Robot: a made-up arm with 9 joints. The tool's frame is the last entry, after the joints. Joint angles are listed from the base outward.
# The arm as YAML. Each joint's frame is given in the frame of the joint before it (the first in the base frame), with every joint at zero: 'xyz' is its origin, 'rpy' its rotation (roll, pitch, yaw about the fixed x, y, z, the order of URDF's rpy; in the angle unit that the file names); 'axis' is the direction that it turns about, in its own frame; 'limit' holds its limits. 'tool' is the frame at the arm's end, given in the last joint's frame.
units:
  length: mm
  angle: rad
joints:
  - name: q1
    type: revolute
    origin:
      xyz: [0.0, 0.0, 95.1]
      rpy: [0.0, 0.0, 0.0]
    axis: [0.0, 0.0, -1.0]
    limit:
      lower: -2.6
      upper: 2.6
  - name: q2
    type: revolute
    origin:
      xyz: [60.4, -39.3, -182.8]
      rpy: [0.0, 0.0, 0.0]
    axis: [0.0, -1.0, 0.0]
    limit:
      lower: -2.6
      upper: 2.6
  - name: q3
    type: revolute
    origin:
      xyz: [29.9, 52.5, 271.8]
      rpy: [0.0, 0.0, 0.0]
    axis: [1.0, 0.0, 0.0]
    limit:
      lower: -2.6
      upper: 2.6
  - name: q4
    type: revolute
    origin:
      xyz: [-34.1, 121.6, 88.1]
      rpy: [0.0, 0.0, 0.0]
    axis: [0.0, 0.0, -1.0]
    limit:
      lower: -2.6
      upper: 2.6
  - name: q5
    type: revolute
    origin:
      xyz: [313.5, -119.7, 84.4]
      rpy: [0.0, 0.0, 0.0]
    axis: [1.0, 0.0, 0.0]
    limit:
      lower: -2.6
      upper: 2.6
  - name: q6
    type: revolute
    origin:
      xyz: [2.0, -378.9, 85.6]
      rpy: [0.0, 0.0, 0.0]
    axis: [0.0, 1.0, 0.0]
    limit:
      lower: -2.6
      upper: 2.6
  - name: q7
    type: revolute
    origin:
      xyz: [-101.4, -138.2, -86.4]
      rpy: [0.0, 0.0, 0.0]
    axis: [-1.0, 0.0, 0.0]
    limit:
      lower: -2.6
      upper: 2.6
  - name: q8
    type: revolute
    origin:
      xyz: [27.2, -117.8, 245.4]
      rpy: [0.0, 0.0, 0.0]
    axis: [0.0, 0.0, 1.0]
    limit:
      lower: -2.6
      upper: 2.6
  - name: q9
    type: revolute
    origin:
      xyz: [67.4, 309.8, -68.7]
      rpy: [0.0, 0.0, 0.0]
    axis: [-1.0, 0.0, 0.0]
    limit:
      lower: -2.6
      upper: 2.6
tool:
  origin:
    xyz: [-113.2, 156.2, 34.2]
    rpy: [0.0, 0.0, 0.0]
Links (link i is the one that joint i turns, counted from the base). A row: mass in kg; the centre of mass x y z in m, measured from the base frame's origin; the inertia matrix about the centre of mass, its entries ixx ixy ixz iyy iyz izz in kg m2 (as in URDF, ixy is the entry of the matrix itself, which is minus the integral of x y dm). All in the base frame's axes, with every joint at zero. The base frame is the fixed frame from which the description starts. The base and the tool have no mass.
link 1: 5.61; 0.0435 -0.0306 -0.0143; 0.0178 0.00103 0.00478 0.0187 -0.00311 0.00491
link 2: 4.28; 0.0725 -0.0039 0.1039; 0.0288 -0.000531 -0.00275 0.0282 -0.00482 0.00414
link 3: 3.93; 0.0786 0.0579 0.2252; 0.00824 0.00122 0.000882 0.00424 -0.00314 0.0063
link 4: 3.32; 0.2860 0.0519 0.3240; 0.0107 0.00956 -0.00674 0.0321 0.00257 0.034
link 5: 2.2; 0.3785 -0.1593 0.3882; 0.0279 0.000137 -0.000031 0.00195 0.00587 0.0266
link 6: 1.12; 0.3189 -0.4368 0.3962; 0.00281 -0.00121 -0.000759 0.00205 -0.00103 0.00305
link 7: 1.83; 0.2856 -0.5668 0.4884; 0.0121 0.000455 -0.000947 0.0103 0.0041 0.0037
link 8: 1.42; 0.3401 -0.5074 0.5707; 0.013 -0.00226 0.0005 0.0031 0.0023 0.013
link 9: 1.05; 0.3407 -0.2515 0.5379; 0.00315 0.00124 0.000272 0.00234 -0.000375 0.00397
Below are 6 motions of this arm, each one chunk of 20 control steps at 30 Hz.
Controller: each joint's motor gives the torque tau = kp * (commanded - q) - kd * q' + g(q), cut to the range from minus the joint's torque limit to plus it. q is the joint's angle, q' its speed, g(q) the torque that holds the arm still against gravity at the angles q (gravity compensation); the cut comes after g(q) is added. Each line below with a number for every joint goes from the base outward.
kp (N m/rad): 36 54 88 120 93 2.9 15 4 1
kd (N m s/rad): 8 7.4 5.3 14 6.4 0.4 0.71 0.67 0.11
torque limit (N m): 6.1 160 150 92 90 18 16 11 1.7
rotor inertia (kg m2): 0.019 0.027 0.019 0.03 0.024 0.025 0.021 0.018 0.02
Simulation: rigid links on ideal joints. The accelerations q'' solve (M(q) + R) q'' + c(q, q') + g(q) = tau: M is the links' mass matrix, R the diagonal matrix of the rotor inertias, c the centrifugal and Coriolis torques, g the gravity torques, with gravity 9.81 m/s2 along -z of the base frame. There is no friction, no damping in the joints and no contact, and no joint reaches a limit. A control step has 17 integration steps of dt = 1/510 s. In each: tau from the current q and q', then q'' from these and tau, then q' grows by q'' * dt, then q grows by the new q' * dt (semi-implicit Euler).
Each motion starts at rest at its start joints. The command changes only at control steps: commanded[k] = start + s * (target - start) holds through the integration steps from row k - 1 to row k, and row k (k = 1, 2, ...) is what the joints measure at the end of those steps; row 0 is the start. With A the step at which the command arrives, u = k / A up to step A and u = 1 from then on. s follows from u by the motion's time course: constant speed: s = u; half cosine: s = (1 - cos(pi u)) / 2; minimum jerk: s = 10 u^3 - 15 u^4 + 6 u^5; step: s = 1 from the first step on.
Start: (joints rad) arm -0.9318 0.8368 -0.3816 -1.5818 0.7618 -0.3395 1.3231 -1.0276 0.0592
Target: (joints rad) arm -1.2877 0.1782 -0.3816 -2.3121 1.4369 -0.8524 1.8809 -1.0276 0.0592
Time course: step
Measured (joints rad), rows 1 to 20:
1: -0.8793 0.8476 -0.3207 -1.6212 0.8273 -0.2964 1.3194 -1.0801 0.0625
2: -0.8034 0.8460 -0.2302 -1.6942 0.9410 -0.2489 1.3221 -1.1857 0.0628
3: -0.7534 0.8094 -0.1717 -1.7849 1.0386 -0.2533 1.3412 -1.3096 0.0520
4: -0.7363 0.7364 -0.1573 -1.8889 1.1035 -0.3100 1.3759 -1.4394 0.0286
5: -0.7463 0.6367 -0.1790 -1.9896 1.1448 -0.4003 1.4174 -1.5583 -0.0044
6: -0.7741 0.5247 -0.2222 -2.0698 1.1785 -0.5127 1.4582 -1.6429 -0.0433
7: -0.8051 0.4139 -0.2722 -2.1284 1.2178 -0.6439 1.4971 -1.6807 -0.0837
8: -0.8294 0.3136 -0.3227 -2.1724 1.2665 -0.7911 1.5366 -1.6731 -0.1184
9: -0.8454 0.2278 -0.3745 -2.2062 1.3228 -0.9484 1.5808 -1.6296 -0.1397
10: -0.8549 0.1581 -0.4283 -2.2326 1.3823 -1.1054 1.6334 -1.5653 -0.1425
11: -0.8617 0.1041 -0.4835 -2.2539 1.4397 -1.2487 1.6950 -1.4959 -0.1246
12: -0.8711 0.0642 -0.5369 -2.2715 1.4893 -1.3655 1.7611 -1.4322 -0.0834
13: -0.8876 0.0369 -0.5846 -2.2852 1.5269 -1.4477 1.8238 -1.3756 -0.0167
14: -0.9141 0.0212 -0.6231 -2.2950 1.5510 -1.4943 1.8759 -1.3222 0.0749
15: -0.9498 0.0167 -0.6503 -2.3026 1.5621 -1.5080 1.9138 -1.2677 0.1859
16: -0.9908 0.0234 -0.6654 -2.3100 1.5629 -1.4920 1.9390 -1.2103 0.3056
17: -1.0344 0.0397 -0.6686 -2.3167 1.5563 -1.4491 1.9551 -1.1509 0.4214
18: -1.0784 0.0631 -0.6608 -2.3225 1.5440 -1.3831 1.9661 -1.0912 0.5204
19: -1.1206 0.0909 -0.6431 -2.3271 1.5274 -1.2987 1.9754 -1.0332 0.5918
20: -1.1595 0.1205 -0.6166 -2.3305 1.5079 -1.2020 1.9849 -0.9783 0.6276

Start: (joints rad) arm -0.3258 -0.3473 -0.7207 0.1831 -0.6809 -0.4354 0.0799 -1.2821 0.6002
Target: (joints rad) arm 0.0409 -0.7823 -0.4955 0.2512 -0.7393 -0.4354 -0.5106 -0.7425 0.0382
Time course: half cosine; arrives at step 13
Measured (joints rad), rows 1 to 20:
1: -0.3259 -0.3475 -0.7203 0.1834 -0.6814 -0.4356 0.0793 -1.2817 0.6001
2: -0.3264 -0.3482 -0.7187 0.1847 -0.6836 -0.4366 0.0762 -1.2799 0.5995
3: -0.3272 -0.3499 -0.7155 0.1876 -0.6885 -0.4393 0.0672 -1.2749 0.5975
4: -0.3281 -0.3529 -0.7107 0.1923 -0.6964 -0.4441 0.0488 -1.2650 0.5928
5: -0.3289 -0.3574 -0.7042 0.1990 -0.7073 -0.4514 0.0182 -1.2489 0.5835
6: -0.3295 -0.3636 -0.6963 0.2076 -0.7208 -0.4608 -0.0263 -1.2260 0.5678
7: -0.3309 -0.3720 -0.6860 0.2182 -0.7361 -0.4708 -0.0838 -1.1961 0.5439
8: -0.3344 -0.3827 -0.6728 0.2303 -0.7516 -0.4789 -0.1519 -1.1594 0.5102
9: -0.3406 -0.3955 -0.6566 0.2431 -0.7652 -0.4830 -0.2272 -1.1167 0.4663
10: -0.3494 -0.4103 -0.6380 0.2553 -0.7755 -0.4818 -0.3052 -1.0691 0.4125
11: -0.3597 -0.4266 -0.6178 0.2661 -0.7813 -0.4754 -0.3810 -1.0182 0.3501
12: -0.3703 -0.4440 -0.5971 0.2745 -0.7822 -0.4657 -0.4492 -0.9665 0.2813
13: -0.3795 -0.4622 -0.5773 0.2799 -0.7779 -0.4563 -0.5049 -0.9170 0.2086
14: -0.3855 -0.4809 -0.5593 0.2822 -0.7697 -0.4511 -0.5450 -0.8730 0.1347
15: -0.3875 -0.5001 -0.5433 0.2821 -0.7597 -0.4532 -0.5696 -0.8360 0.0622
16: -0.3846 -0.5198 -0.5298 0.2803 -0.7498 -0.4635 -0.5815 -0.8061 -0.0063
17: -0.3763 -0.5402 -0.5193 0.2774 -0.7417 -0.4813 -0.5841 -0.7825 -0.0688
18: -0.3624 -0.5613 -0.5123 0.2738 -0.7363 -0.5047 -0.5808 -0.7637 -0.1233
19: -0.3433 -0.5832 -0.5088 0.2699 -0.7339 -0.5315 -0.5742 -0.7485 -0.1689
20: -0.3195 -0.6058 -0.5088 0.2658 -0.7346 -0.5594 -0.5658 -0.7359 -0.2048

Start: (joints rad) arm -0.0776 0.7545 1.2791 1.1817 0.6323 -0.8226 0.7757 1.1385 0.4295
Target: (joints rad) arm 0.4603 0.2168 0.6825 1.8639 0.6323 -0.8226 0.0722 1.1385 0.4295
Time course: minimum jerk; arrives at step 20
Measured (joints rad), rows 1 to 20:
1: -0.0776 0.7545 1.2790 1.1817 0.6324 -0.8226 0.7756 1.1385 0.4295
2: -0.0778 0.7545 1.2783 1.1820 0.6329 -0.8227 0.7752 1.1385 0.4295
3: -0.0781 0.7544 1.2758 1.1831 0.6344 -0.8231 0.7734 1.1384 0.4294
4: -0.0785 0.7540 1.2699 1.1858 0.6374 -0.8242 0.7689 1.1381 0.4289
5: -0.0783 0.7529 1.2590 1.1909 0.6423 -0.8268 0.7599 1.1372 0.4274
6: -0.0769 0.7504 1.2414 1.1996 0.6488 -0.8318 0.7442 1.1353 0.4245
7: -0.0737 0.7459 1.2161 1.2129 0.6563 -0.8404 0.7201 1.1316 0.4194
8: -0.0681 0.7387 1.1822 1.2320 0.6638 -0.8537 0.6858 1.1256 0.4120
9: -0.0600 0.7284 1.1395 1.2576 0.6698 -0.8730 0.6405 1.1165 0.4021
10: -0.0504 0.7146 1.0882 1.2904 0.6733 -0.8996 0.5836 1.1037 0.3903
11: -0.0409 0.6973 1.0296 1.3311 0.6733 -0.9353 0.5156 1.0874 0.3779
12: -0.0334 0.6765 0.9660 1.3796 0.6690 -0.9812 0.4380 1.0680 0.3666
13: -0.0285 0.6522 0.9010 1.4348 0.6599 -1.0373 0.3538 1.0464 0.3584
14: -0.0252 0.6249 0.8385 1.4947 0.6458 -1.1017 0.2671 1.0241 0.3557
15: -0.0218 0.5950 0.7816 1.5563 0.6274 -1.1710 0.1829 1.0033 0.3608
16: -0.0163 0.5632 0.7329 1.6163 0.6057 -1.2406 0.1057 0.9862 0.3754
17: -0.0070 0.5301 0.6938 1.6716 0.5823 -1.3061 0.0390 0.9751 0.4004
18: 0.0071 0.4961 0.6651 1.7202 0.5589 -1.3638 -0.0153 0.9715 0.4355
19: 0.0260 0.4614 0.6472 1.7612 0.5370 -1.4111 -0.0563 0.9761 0.4796
20: 0.0495 0.4262 0.6391 1.7946 0.5182 -1.4459 -0.0838 0.9887 0.5312

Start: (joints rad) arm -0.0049 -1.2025 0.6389 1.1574 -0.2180 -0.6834 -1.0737 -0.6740 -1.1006
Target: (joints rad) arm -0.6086 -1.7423 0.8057 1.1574 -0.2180 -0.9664 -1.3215 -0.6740 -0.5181
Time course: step
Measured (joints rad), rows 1 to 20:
1: -0.0133 -1.2198 0.6706 1.1702 -0.2310 -0.7093 -1.1172 -0.6685 -1.0827
2: -0.0267 -1.2595 0.7205 1.1890 -0.2409 -0.7629 -1.1971 -0.6684 -1.0391
3: -0.0391 -1.3115 0.7636 1.2014 -0.2350 -0.8239 -1.2792 -0.6788 -0.9809
4: -0.0499 -1.3685 0.7968 1.2051 -0.2170 -0.8791 -1.3509 -0.6940 -0.9175
5: -0.0601 -1.4256 0.8227 1.2012 -0.1944 -0.9199 -1.4073 -0.7071 -0.8557
6: -0.0706 -1.4795 0.8438 1.1915 -0.1729 -0.9425 -1.4463 -0.7144 -0.7996
7: -0.0817 -1.5284 0.8614 1.1779 -0.1559 -0.9474 -1.4682 -0.7158 -0.7506
8: -0.0937 -1.5715 0.8758 1.1624 -0.1443 -0.9383 -1.4753 -0.7142 -0.7083
9: -0.1063 -1.6085 0.8866 1.1468 -0.1377 -0.9197 -1.4715 -0.7127 -0.6711
10: -0.1194 -1.6396 0.8936 1.1327 -0.1356 -0.8963 -1.4610 -0.7141 -0.6376
11: -0.1329 -1.6651 0.8969 1.1210 -0.1373 -0.8717 -1.4472 -0.7202 -0.6064
12: -0.1468 -1.6855 0.8965 1.1122 -0.1423 -0.8488 -1.4326 -0.7318 -0.5768
13: -0.1609 -1.7012 0.8927 1.1063 -0.1501 -0.8293 -1.4188 -0.7487 -0.5486
14: -0.1753 -1.7128 0.8860 1.1032 -0.1602 -0.8142 -1.4062 -0.7703 -0.5219
15: -0.1901 -1.7210 0.8768 1.1022 -0.1721 -0.8040 -1.3950 -0.7954 -0.4972
16: -0.2054 -1.7264 0.8659 1.1030 -0.1851 -0.7988 -1.3847 -0.8228 -0.4752
17: -0.2214 -1.7298 0.8540 1.1048 -0.1988 -0.7988 -1.3750 -0.8510 -0.4564
18: -0.2382 -1.7317 0.8418 1.1073 -0.2125 -0.8038 -1.3655 -0.8787 -0.4411
19: -0.2562 -1.7330 0.8299 1.1101 -0.2256 -0.8138 -1.3563 -0.9046 -0.4293
20: -0.2754 -1.7340 0.8189 1.1129 -0.2378 -0.8283 -1.3475 -0.9276 -0.4212

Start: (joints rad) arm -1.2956 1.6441 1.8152 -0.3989 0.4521 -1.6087 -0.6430 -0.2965 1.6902
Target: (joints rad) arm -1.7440 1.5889 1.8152 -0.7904 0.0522 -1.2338 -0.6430 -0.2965 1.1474
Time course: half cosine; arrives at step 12
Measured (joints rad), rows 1 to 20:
1: -1.2956 1.6441 1.8160 -0.3992 0.4514 -1.6080 -0.6426 -0.2960 1.6899
2: -1.2958 1.6437 1.8191 -0.4006 0.4484 -1.6046 -0.6412 -0.2933 1.6886
3: -1.2974 1.6426 1.8253 -0.4045 0.4415 -1.5960 -0.6381 -0.2867 1.6851
4: -1.3017 1.6400 1.8343 -0.4120 0.4295 -1.5803 -0.6334 -0.2744 1.6779
5: -1.3102 1.6355 1.8452 -0.4244 0.4117 -1.5561 -0.6273 -0.2555 1.6659
6: -1.3242 1.6289 1.8565 -0.4427 0.3879 -1.5236 -0.6205 -0.2299 1.6477
7: -1.3445 1.6200 1.8667 -0.4671 0.3586 -1.4842 -0.6141 -0.1988 1.6226
8: -1.3713 1.6093 1.8741 -0.4977 0.3244 -1.4409 -0.6091 -0.1642 1.5902
9: -1.4040 1.5975 1.8774 -0.5336 0.2865 -1.3978 -0.6068 -0.1289 1.5503
10: -1.4414 1.5854 1.8759 -0.5734 0.2461 -1.3597 -0.6081 -0.0967 1.5036
11: -1.4818 1.5739 1.8693 -0.6152 0.2043 -1.3313 -0.6139 -0.0714 1.4514
12: -1.5232 1.5642 1.8582 -0.6566 0.1626 -1.3158 -0.6245 -0.0570 1.3957
13: -1.5632 1.5570 1.8441 -0.6953 0.1221 -1.3141 -0.6393 -0.0564 1.3394
14: -1.6000 1.5529 1.8294 -0.7298 0.0841 -1.3238 -0.6571 -0.0705 1.2849
15: -1.6325 1.5519 1.8158 -0.7595 0.0495 -1.3412 -0.6759 -0.0982 1.2346
16: -1.6605 1.5540 1.8043 -0.7843 0.0196 -1.3619 -0.6941 -0.1375 1.1896
17: -1.6841 1.5588 1.7951 -0.8042 -0.0049 -1.3820 -0.7099 -0.1857 1.1504
18: -1.7036 1.5661 1.7882 -0.8197 -0.0238 -1.3983 -0.7222 -0.2395 1.1168
19: -1.7198 1.5754 1.7834 -0.8313 -0.0371 -1.4085 -0.7301 -0.2959 1.0878
20: -1.7329 1.5862 1.7805 -0.8395 -0.0451 -1.4111 -0.7331 -0.3520 1.0628

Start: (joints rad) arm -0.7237 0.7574 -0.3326 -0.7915 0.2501 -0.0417 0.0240 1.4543 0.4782
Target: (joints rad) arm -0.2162 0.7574 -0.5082 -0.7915 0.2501 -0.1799 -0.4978 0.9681 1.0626
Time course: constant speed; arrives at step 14
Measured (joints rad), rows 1 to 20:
1: -0.7227 0.7579 -0.3340 -0.7919 0.2502 -0.0430 0.0192 1.4534 0.4792
2: -0.7195 0.7594 -0.3383 -0.7928 0.2505 -0.0474 0.0040 1.4504 0.4830
3: -0.7135 0.7620 -0.3460 -0.7945 0.2507 -0.0551 -0.0233 1.4446 0.4911
4: -0.7042 0.7653 -0.3563 -0.7967 0.2506 -0.0656 -0.0614 1.4360 0.5044
5: -0.6918 0.7690 -0.3683 -0.7992 0.2502 -0.0780 -0.1069 1.4247 0.5239
6: -0.6763 0.7726 -0.3812 -0.8016 0.2494 -0.0913 -0.1562 1.4113 0.5499
7: -0.6580 0.7759 -0.3942 -0.8039 0.2485 -0.1045 -0.2058 1.3960 0.5820
8: -0.6371 0.7786 -0.4072 -0.8056 0.2478 -0.1172 -0.2533 1.3792 0.6199
9: -0.6138 0.7805 -0.4198 -0.8069 0.2474 -0.1293 -0.2974 1.3606 0.6624
10: -0.5883 0.7817 -0.4324 -0.8077 0.2473 -0.1410 -0.3378 1.3399 0.7085
11: -0.5607 0.7822 -0.4449 -0.8079 0.2476 -0.1529 -0.3751 1.3168 0.7571
12: -0.5311 0.7821 -0.4576 -0.8077 0.2480 -0.1652 -0.4101 1.2907 0.8070
13: -0.4996 0.7816 -0.4705 -0.8072 0.2486 -0.1785 -0.4439 1.2615 0.8573
14: -0.4664 0.7806 -0.4837 -0.8064 0.2493 -0.1928 -0.4772 1.2289 0.9072
15: -0.4327 0.7788 -0.4957 -0.8052 0.2503 -0.2057 -0.5051 1.1943 0.9551
16: -0.3999 0.7756 -0.5049 -0.8032 0.2517 -0.2145 -0.5221 1.1595 0.9989
17: -0.3689 0.7708 -0.5109 -0.8006 0.2535 -0.2182 -0.5275 1.1256 1.0370
18: -0.3402 0.7649 -0.5142 -0.7974 0.2553 -0.2175 -0.5240 1.0933 1.0685
19: -0.3141 0.7583 -0.5158 -0.7939 0.2568 -0.2135 -0.5152 1.0627 1.0929
20: -0.2905 0.7517 -0.5163 -0.7904 0.2578 -0.2078 -0.5049 1.0340 1.1103

